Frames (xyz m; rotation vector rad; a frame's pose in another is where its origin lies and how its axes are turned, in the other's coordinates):
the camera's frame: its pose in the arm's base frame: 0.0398 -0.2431 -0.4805 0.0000 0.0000 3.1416
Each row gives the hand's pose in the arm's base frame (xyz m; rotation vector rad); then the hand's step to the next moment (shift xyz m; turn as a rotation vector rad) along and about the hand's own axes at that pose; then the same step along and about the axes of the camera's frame.
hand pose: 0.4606 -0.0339 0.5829 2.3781 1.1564 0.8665
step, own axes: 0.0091 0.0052 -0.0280 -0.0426 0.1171 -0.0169
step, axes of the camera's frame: 0.0112 -0.0055 0.0272 -0.0362 0.1036 0.0614
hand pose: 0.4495 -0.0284 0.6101 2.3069 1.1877 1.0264
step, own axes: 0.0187 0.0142 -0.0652 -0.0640 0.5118 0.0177
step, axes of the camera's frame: 0.0329 -0.0055 0.0608 -0.2727 0.3522 0.2606
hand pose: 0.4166 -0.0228 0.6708 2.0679 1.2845 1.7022
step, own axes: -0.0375 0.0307 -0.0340 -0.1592 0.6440 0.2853
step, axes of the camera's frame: 0.0132 0.0576 0.0031 -0.5727 0.3997 0.1837
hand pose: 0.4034 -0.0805 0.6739 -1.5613 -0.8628 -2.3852
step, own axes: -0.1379 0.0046 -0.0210 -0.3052 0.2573 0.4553
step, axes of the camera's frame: -0.0462 0.0389 -0.1258 -0.6039 0.0148 -0.0414
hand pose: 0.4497 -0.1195 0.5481 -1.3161 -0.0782 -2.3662
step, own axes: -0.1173 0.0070 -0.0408 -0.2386 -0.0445 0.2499
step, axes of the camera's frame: -0.0239 -0.0232 -0.1199 -0.2910 -0.1843 -0.0522
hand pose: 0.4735 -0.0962 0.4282 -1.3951 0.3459 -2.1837
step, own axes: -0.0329 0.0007 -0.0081 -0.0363 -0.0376 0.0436
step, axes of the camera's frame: -0.0039 -0.0171 -0.0290 -0.0404 -0.0540 0.0091
